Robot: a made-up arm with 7 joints.
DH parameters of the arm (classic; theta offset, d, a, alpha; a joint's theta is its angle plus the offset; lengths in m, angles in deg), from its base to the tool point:
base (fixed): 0 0.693 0.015 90
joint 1: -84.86 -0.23 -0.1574 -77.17
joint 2: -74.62 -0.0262 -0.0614 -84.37
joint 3: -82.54 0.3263 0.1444 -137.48
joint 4: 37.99 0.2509 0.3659 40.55
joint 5: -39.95 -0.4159 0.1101 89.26
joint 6: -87.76 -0.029 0.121 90
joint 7: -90 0.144 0.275 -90
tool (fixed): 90 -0.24 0 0
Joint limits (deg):
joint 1: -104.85..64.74
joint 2: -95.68..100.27
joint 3: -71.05..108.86
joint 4: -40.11..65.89
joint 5: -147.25..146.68
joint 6: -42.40..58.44
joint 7: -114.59..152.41
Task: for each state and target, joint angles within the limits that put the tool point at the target. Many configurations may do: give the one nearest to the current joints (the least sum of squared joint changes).
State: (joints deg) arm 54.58 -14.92 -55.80 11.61 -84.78 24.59 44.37
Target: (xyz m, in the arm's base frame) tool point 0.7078 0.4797 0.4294
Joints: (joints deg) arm 59.54 -63.15 -44.44 -0.44 -106.34 36.67 49.27
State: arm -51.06 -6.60 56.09 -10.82 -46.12 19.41 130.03
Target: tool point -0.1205 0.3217 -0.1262
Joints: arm -87.46 -18.22 50.60 -5.99 -55.11 35.49 142.78
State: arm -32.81 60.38 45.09 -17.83 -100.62 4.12 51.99
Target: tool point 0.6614 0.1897 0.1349
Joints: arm -35.54 55.57 51.91 -16.83 -96.18 0.81 48.34
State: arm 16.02 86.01 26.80 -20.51 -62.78 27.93 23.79
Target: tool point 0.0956 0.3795 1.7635
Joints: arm 36.28 67.27 -5.56 -16.57 -76.56 36.34 44.63
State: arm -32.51 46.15 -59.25 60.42 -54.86 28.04 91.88
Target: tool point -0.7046 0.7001 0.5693
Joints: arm -8.91 31.12 -71.05 65.89 -47.99 21.25 95.94
